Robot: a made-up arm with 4 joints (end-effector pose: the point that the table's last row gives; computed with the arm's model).
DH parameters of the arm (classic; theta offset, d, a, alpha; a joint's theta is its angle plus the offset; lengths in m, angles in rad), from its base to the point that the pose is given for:
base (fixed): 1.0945 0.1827 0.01 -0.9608
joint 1: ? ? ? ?
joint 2: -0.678 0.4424 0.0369 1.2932
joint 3: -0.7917 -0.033 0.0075 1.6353
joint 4: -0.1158 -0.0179 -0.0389 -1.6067
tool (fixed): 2.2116 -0.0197 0 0
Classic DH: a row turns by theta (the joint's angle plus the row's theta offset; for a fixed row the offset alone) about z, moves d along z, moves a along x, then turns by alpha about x.
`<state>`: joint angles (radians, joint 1 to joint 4).
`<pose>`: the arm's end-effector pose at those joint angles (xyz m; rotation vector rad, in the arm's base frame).
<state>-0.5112 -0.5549 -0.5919 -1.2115</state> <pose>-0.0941 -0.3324 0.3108 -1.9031 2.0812 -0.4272</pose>
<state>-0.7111 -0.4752 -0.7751 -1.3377</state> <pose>-0.1353 -0.3337 0.2479 -1.7290 1.8937 -0.2300</pose>
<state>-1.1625 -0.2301 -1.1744 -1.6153</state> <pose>-0.2036 -0.2807 0.1089 -1.3532 1.4360 0.0041</pose>
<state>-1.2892 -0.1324 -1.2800 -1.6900</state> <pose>-0.2155 -0.2542 0.0751 -1.2741 1.3105 0.0215</pose>
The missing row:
joint 1: -0.5746 -0.2607 -0.0557 0.8414
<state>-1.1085 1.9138 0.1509 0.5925</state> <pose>-0.2577 -0.1747 0.1099 -0.0036 -1.7665 2.5557</pose>
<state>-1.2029 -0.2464 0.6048 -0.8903</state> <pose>-0.2338 -0.2366 0.1216 -0.2160 2.5872 -1.4914</pose>
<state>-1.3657 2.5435 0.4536 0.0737</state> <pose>-0.2686 -0.1637 0.0181 0.0978 0.4752 -2.5746</pose>
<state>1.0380 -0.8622 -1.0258 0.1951</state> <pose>0.2579 0.0728 0.4537 0.7900 -0.2736 0.2482</pose>
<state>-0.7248 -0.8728 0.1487 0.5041</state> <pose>-0.1081 -0.3153 0.2830 0.3796 -1.8891 -0.3850</pose>
